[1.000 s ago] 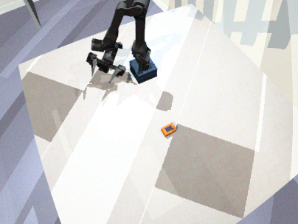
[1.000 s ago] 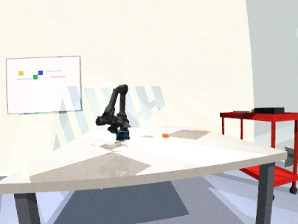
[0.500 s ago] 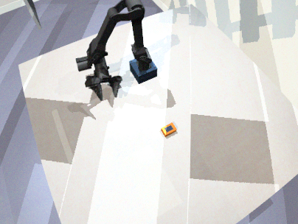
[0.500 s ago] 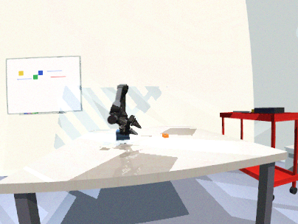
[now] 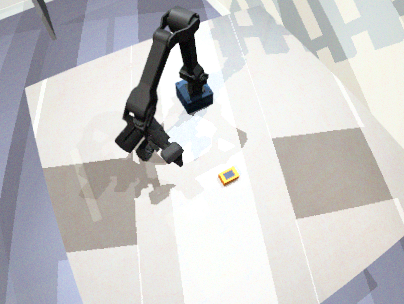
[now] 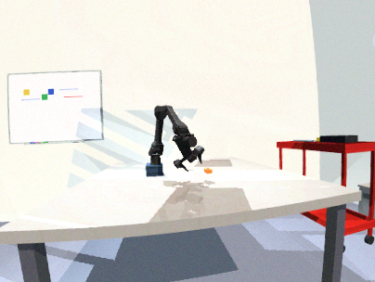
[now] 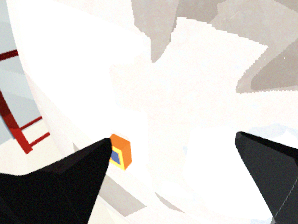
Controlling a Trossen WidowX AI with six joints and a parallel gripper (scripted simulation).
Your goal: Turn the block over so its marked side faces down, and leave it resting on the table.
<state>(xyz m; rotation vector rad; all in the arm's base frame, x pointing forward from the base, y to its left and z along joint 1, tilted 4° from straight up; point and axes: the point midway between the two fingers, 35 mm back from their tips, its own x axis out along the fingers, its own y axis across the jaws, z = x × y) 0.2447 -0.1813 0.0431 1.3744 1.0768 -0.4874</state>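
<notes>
The orange block is 100 mm ahead of my gripper tip, 150 mm to the left of it and 50 mm below it.
</notes>
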